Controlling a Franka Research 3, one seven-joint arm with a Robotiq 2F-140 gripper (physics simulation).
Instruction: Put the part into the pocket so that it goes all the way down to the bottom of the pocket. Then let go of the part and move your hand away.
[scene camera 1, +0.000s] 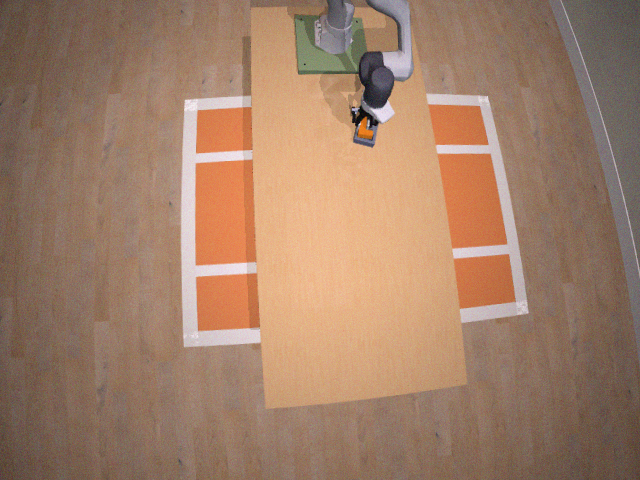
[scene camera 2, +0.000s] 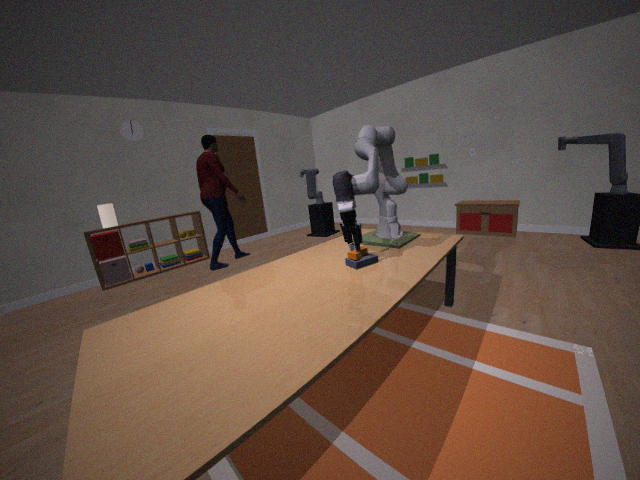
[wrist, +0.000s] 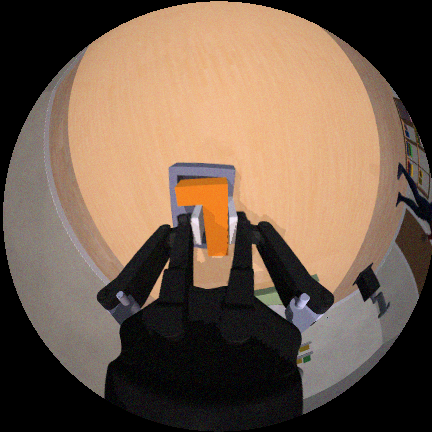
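Note:
The orange L-shaped part is at the grey-blue block with the pocket. My gripper is shut on the long arm of the part, with one light finger pad on each side. In the wrist view the part lies over the pocket, its short arm pointing left near the far wall, and dark pocket shows beyond it. In the scene camera 2 view the part stands out above the block's rim. Its underside is hidden, so its exact depth cannot be told.
The block stands on the long wooden table. The arm's green base plate is behind it. A person stands beyond the table, near a low shelf unit.

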